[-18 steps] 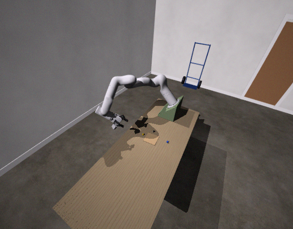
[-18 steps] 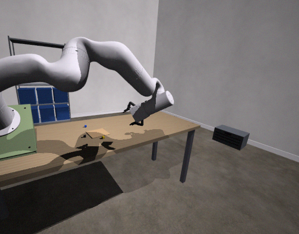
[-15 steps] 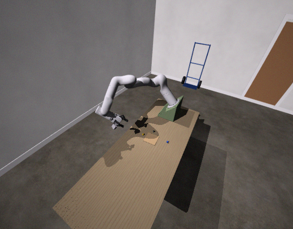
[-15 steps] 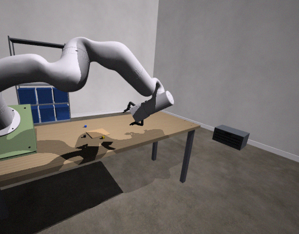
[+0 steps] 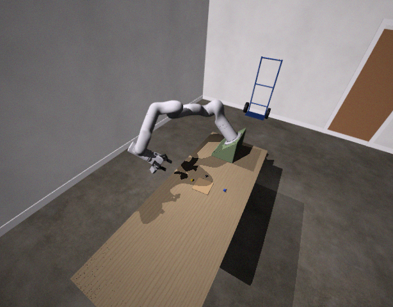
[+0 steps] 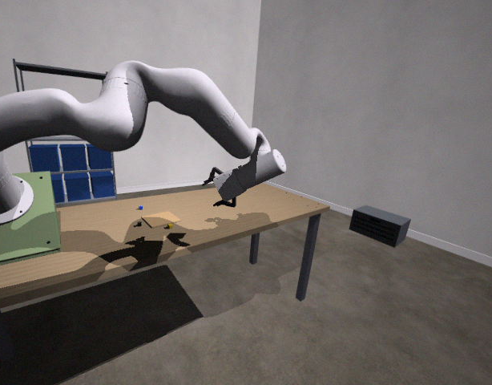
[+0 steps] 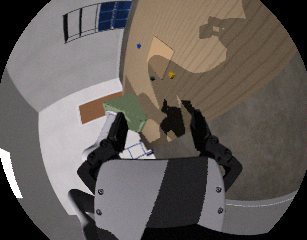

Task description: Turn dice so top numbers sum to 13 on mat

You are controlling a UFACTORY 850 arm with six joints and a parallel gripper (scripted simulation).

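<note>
Now: the yellow die 18 cm below my hand, 16 cm to the left of it and 12 cm behind it. Round my hand: black die 24 cm to the left, 23 cm behind, 18 cm below; then blue die 44 cm to the left, 18 cm below, 17 cm behind; then tan mat 27 cm to the left, 19 cm below, 12 cm behind.
</note>
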